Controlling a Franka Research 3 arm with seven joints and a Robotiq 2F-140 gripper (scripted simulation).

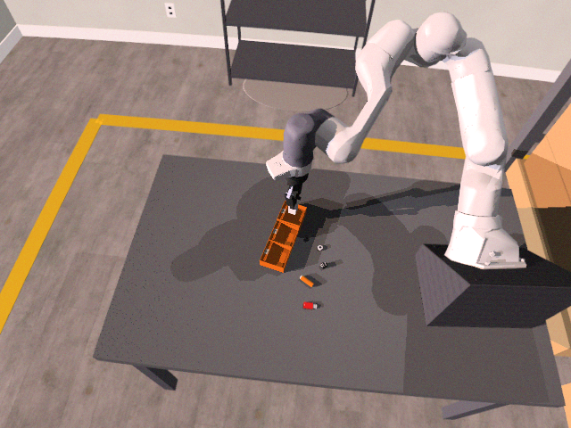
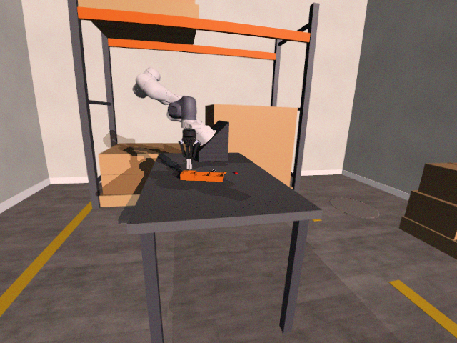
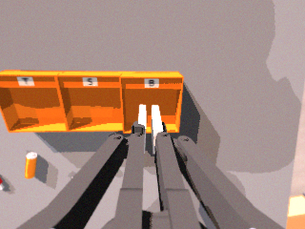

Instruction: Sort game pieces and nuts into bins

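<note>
Now: the orange bin tray 70 mm to the left of my hand, 70 mm below it and 30 mm ahead of it. Round my hand: grey nut: 110 mm to the left, 100 mm behind, 90 mm below; black die: 180 mm to the left, 110 mm behind, 80 mm below; dark nut: 90 mm below, 80 mm to the left, 50 mm behind.
</note>
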